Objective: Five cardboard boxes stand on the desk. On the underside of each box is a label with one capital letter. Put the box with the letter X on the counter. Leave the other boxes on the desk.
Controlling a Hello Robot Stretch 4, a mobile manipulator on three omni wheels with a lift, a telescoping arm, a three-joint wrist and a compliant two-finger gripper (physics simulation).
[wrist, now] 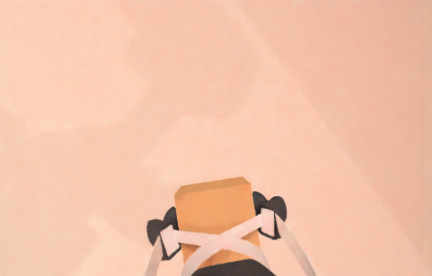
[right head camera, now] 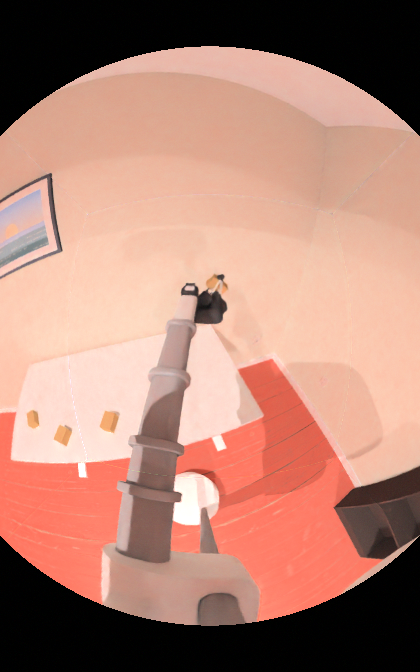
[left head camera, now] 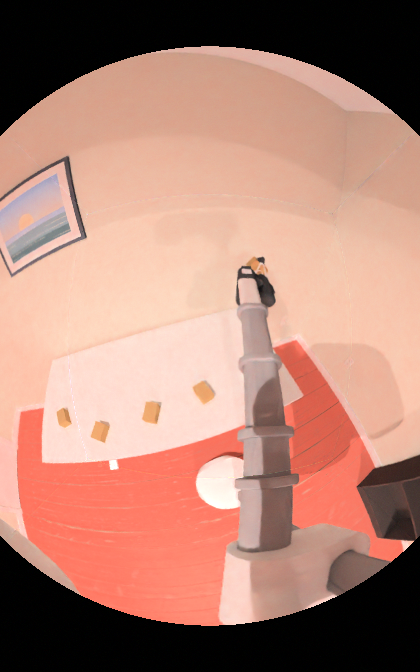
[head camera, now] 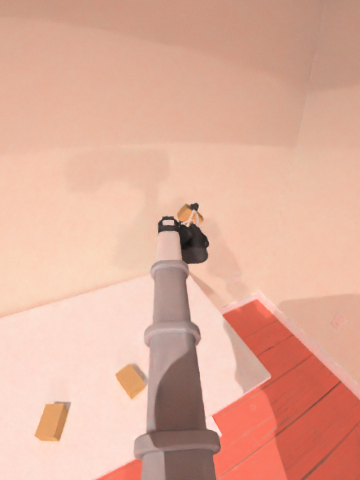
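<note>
My gripper is shut on a cardboard box. It holds the box up in front of the wall, past the desk's back edge in the head view. No label shows on the held box; its underside is hidden. Four other boxes stand on the white desk: in the left head view one box, a second box, a third box and a fourth box. Their labels are hidden. I cannot make out the counter.
A round white stool or table stands on the red floor in front of the desk. A dark open cabinet stands at the right. A framed picture hangs on the wall at the left.
</note>
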